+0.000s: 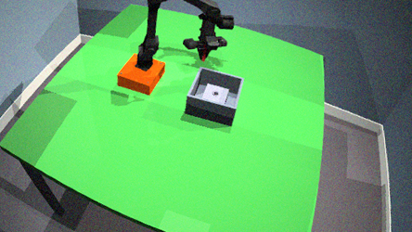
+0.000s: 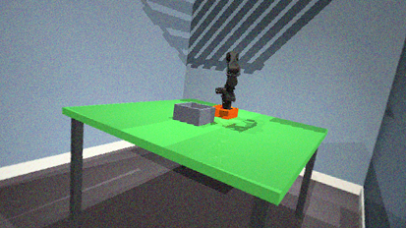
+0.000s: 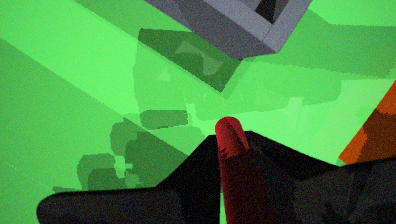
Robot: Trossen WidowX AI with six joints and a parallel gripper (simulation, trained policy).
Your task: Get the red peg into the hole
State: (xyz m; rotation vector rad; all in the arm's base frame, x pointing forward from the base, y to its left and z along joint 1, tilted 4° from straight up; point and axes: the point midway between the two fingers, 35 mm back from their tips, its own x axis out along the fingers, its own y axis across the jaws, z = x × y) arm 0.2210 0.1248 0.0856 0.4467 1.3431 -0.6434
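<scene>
Right now the light grey plate is 120 mm ahead of my gripper tip, 130 mm to the right of it and 60 mm below it. The rest, counted from my gripper tip: red peg 30 mm above; grey box 120 mm ahead, 130 mm to the right, 70 mm below.
</scene>
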